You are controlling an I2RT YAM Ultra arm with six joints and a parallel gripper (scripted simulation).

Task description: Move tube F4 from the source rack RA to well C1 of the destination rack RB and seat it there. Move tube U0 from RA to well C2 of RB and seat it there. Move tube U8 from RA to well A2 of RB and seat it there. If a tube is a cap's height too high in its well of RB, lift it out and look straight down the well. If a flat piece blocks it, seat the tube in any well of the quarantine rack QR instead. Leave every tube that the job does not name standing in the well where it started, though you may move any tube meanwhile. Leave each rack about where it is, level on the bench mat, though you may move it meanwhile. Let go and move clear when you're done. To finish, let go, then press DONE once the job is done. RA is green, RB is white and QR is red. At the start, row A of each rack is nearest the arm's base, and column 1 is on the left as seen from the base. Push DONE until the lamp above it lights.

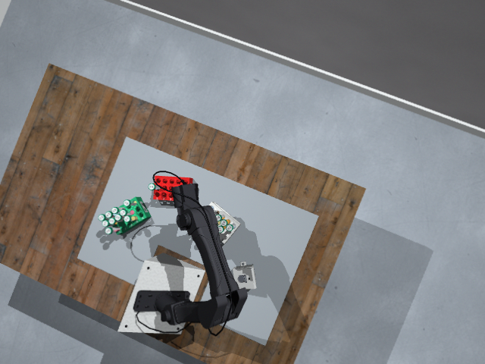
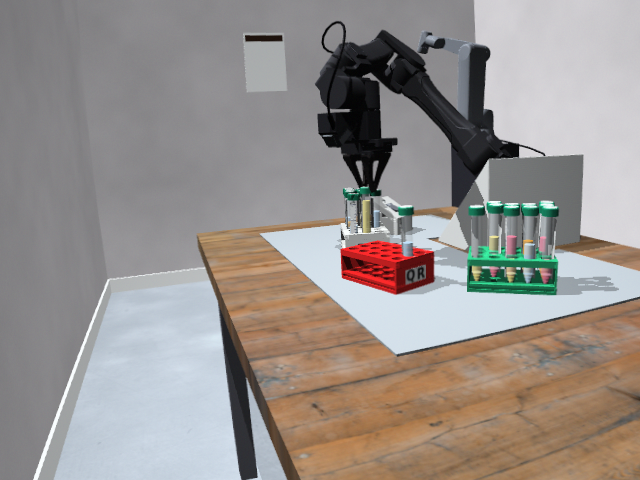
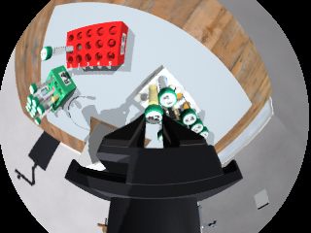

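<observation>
My gripper is now 10 mm short of the tube with yellow filling and 60 mm above it. The rest, counted from my hand: red rack QR: 50 mm ahead, 160 mm to the left, 110 mm below; then tube: 50 mm ahead, 200 mm to the left, 70 mm below; then white rack RB: 10 mm behind, 40 mm to the right, 110 mm below.
</observation>
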